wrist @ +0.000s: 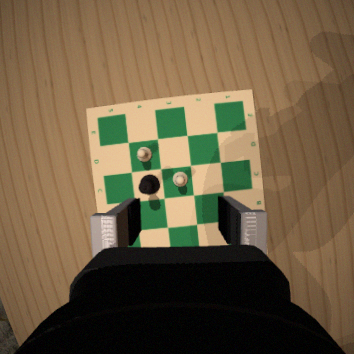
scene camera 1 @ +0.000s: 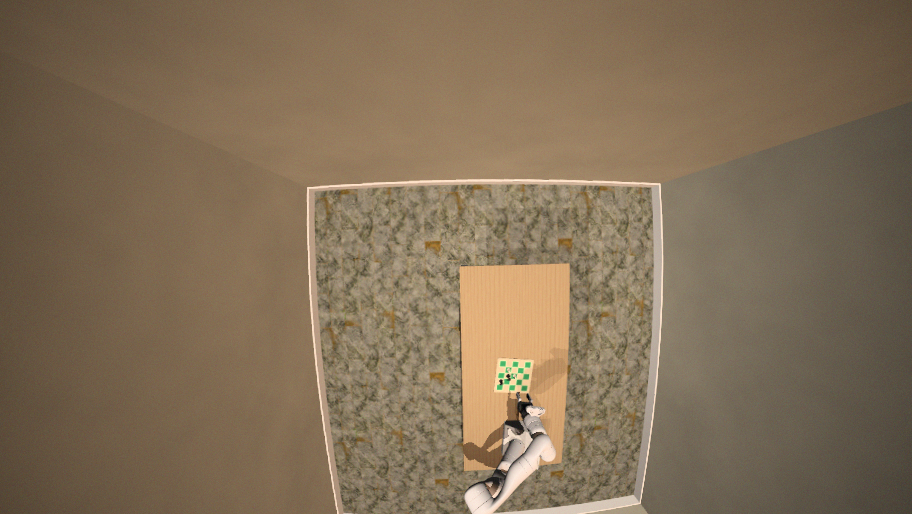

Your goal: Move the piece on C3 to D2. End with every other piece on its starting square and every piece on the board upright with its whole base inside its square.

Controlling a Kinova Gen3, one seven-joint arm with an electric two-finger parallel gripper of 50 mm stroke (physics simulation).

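Seen in the pictures: gripper, fingertip midpoint: (wrist: pixel 178 213) (scene camera 1: pixel 522 394); arm's base, origin of the base link: (scene camera 1: pixel 517 445).
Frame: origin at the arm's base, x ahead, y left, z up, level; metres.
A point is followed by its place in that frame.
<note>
The light piece on C3 (scene camera 1: pixel 513 376) {x 0.422, y 0.052, z -0.070 m} (wrist: pixel 180 179) {x 0.425, y 0.043, z -0.044 m} stands upright on its green square. Square D2 (scene camera 1: pixel 520 370) {x 0.458, y 0.011, z -0.075 m} (wrist: pixel 204 149) {x 0.456, y 0.008, z -0.075 m} is green and bears no piece. A light piece (scene camera 1: pixel 508 369) {x 0.467, y 0.087, z -0.068 m} (wrist: pixel 144 154) {x 0.459, y 0.081, z -0.046 m} stands on D4. A black piece (scene camera 1: pixel 508 377) {x 0.423, y 0.086, z -0.054 m} (wrist: pixel 149 185) {x 0.424, y 0.078, z -0.027 m} stands on C4, right beside the C3 piece. Another black piece (scene camera 1: pixel 501 382) {x 0.393, y 0.126, z -0.050 m} stands on B5; it is hidden in the wrist view. My gripper (scene camera 1: pixel 523 396) {x 0.411, y 0.046, z 0.102 m} (wrist: pixel 178 213) {x 0.411, y 0.046, z 0.102 m} is open and empty. It is above the A-row side of the board, short of the C3 piece in the wrist view.
The chessboard (scene camera 1: pixel 515 364) {x 0.496, y 0.046, z -0.075 m} (wrist: pixel 172 150) {x 0.461, y 0.049, z -0.075 m} lies on the wooden table (scene camera 1: pixel 514 306) {x 0.847, y 0.082, z -0.081 m} (wrist: pixel 45 75) {x 0.593, y 0.210, z -0.081 m}. My fingers and gripper body cover its near rows in the wrist view. The arm's shadow falls across the board's 1-column side and the table beside it.
</note>
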